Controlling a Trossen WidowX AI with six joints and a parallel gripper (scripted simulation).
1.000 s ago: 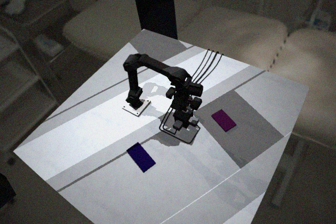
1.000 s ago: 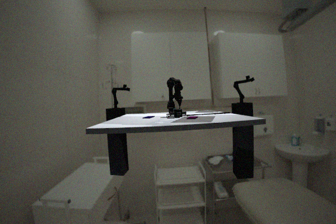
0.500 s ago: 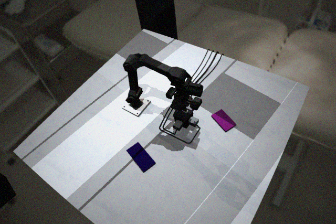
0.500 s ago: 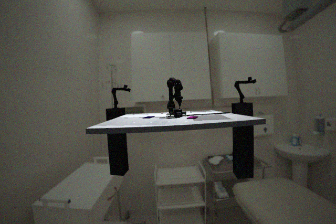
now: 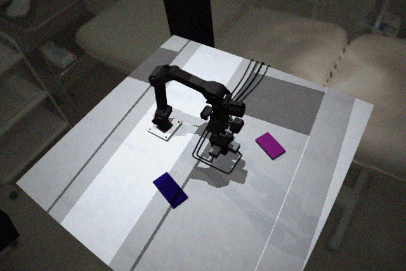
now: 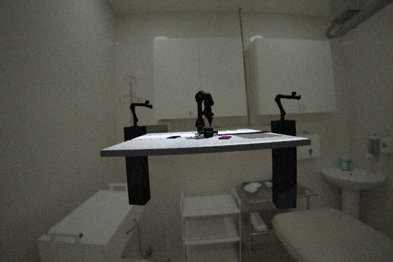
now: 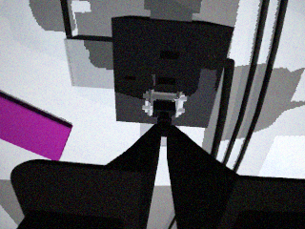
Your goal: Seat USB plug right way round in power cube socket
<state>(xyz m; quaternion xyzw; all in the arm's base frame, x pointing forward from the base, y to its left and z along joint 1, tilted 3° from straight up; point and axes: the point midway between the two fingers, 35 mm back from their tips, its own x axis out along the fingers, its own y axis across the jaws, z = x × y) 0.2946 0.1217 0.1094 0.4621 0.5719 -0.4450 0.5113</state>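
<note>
Right now the dark USB plug is 20 mm below my gripper tip. From my gripper tip the other things lie so: magenta card: 170 mm ahead, 120 mm to the left, 100 mm below; then dark blue card: 340 mm to the right, 100 mm below, 20 mm behind.
</note>
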